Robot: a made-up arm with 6 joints. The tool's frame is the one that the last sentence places. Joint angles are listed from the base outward.
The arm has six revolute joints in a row. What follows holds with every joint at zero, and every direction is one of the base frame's.
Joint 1 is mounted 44 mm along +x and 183 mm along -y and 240.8 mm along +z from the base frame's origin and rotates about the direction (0.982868, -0.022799, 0.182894), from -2.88 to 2.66 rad.
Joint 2 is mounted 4.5 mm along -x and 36 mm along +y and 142.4 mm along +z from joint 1 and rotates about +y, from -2.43 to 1.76 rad.
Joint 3 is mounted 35.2 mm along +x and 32.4 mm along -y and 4 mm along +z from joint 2 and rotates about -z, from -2.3 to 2.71 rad.
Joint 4 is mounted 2.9 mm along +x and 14.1 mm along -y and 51.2 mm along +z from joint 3 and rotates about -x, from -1.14 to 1.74 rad.
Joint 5 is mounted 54.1 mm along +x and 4.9 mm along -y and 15.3 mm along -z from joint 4 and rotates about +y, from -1.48 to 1.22 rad.
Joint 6 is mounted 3.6 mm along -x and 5.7 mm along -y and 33.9 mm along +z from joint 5 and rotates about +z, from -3.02 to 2.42 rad.
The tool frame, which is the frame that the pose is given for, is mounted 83.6 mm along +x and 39 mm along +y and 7.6 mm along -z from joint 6; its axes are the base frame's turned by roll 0.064, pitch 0.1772 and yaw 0.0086 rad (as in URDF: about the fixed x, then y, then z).
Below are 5 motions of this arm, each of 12 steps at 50 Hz.
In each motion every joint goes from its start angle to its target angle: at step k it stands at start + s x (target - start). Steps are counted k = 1, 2, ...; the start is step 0. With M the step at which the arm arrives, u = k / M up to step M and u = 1 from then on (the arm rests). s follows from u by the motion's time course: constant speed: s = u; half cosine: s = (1 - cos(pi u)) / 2; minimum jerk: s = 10 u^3 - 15 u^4 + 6 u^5.
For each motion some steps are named. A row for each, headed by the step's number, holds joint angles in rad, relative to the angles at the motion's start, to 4 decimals.
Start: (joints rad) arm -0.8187 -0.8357 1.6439 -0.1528 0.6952 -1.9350
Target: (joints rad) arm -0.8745 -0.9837 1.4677 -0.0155 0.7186 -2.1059
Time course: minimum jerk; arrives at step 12
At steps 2, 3, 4, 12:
2: -0.0020 -0.0053 -0.0063 0.0049 0.0008 -0.0061
3: -0.0058 -0.0153 -0.0182 0.0142 0.0024 -0.0177
4: -0.0117 -0.0311 -0.0370 0.0288 0.0049 -0.0359
12: -0.0558 -0.1480 -0.1762 0.1373 0.0234 -0.1709

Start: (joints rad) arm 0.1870 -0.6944 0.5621 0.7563 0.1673 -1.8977
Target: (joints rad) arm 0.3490 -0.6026 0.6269 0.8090 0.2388 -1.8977
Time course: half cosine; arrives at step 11
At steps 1, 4, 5, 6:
1: 0.0033 0.0019 0.0013 0.0011 0.0014 0.0000
4: 0.0474 0.0268 0.0189 0.0154 0.0209 0.0000
5: 0.0695 0.0394 0.0278 0.0226 0.0307 0.0000
6: 0.0925 0.0524 0.0370 0.0301 0.0408 0.0000

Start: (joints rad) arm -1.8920 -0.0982 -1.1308 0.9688 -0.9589 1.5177
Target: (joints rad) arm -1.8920 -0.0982 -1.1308 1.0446 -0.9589 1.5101
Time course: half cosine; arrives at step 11
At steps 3, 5, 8, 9, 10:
3: 0.0000 0.0000 0.0000 0.0131 0.0000 -0.0013
5: 0.0000 0.0000 0.0000 0.0325 0.0000 -0.0033
8: 0.0000 0.0000 0.0000 0.0627 0.0000 -0.0063
9: 0.0000 0.0000 0.0000 0.0698 0.0000 -0.0070
10: 0.0000 0.0000 0.0000 0.0743 0.0000 -0.0074

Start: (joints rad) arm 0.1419 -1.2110 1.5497 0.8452 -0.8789 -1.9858
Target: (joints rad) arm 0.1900 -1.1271 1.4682 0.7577 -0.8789 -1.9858
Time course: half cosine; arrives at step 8
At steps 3, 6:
3: 0.0148 0.0259 -0.0252 -0.0270 0.0000 0.0000
6: 0.0411 0.0716 -0.0696 -0.0747 0.0000 0.0000

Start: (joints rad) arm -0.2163 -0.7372 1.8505 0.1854 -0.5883 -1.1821
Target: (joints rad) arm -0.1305 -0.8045 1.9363 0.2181 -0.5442 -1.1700
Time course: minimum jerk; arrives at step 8
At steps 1, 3, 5, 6, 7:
1: 0.0014 -0.0011 0.0014 0.0005 0.0007 0.0002
3: 0.0236 -0.0185 0.0236 0.0090 0.0121 0.0033
5: 0.0622 -0.0488 0.0622 0.0237 0.0320 0.0088
6: 0.0769 -0.0603 0.0769 0.0293 0.0395 0.0108
7: 0.0844 -0.0662 0.0844 0.0322 0.0434 0.0119

